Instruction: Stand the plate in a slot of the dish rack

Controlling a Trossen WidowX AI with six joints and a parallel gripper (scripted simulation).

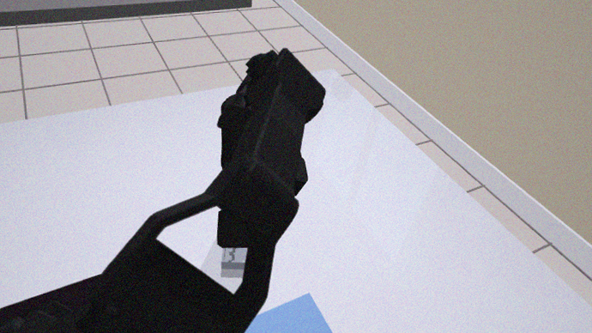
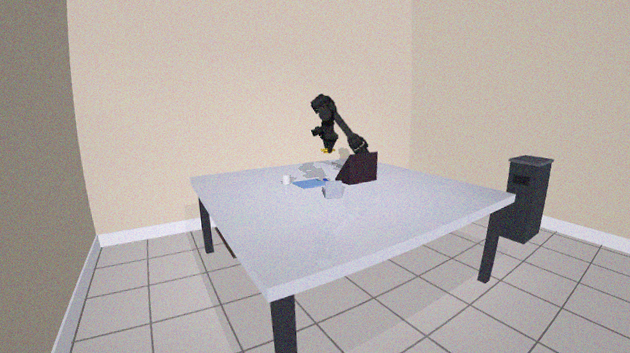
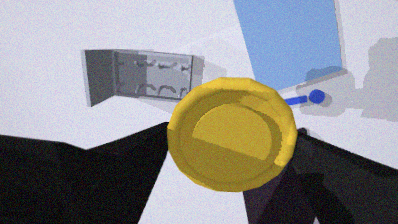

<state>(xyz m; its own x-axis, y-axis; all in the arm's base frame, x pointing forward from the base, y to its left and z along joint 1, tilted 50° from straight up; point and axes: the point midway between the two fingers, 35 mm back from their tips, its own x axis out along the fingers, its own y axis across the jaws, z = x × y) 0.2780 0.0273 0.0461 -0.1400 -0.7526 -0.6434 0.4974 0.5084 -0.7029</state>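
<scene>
My gripper tip is now 6 cm short of the grey dish rack, 9 cm to the right of it and 16 cm above it. Round my gripper tip: blue spoon (9 cm behind, 11 cm to the right, 18 cm below); yellow plate (1 cm above); blue mat (2 cm ahead, 12 cm to the right, 18 cm below).
</scene>
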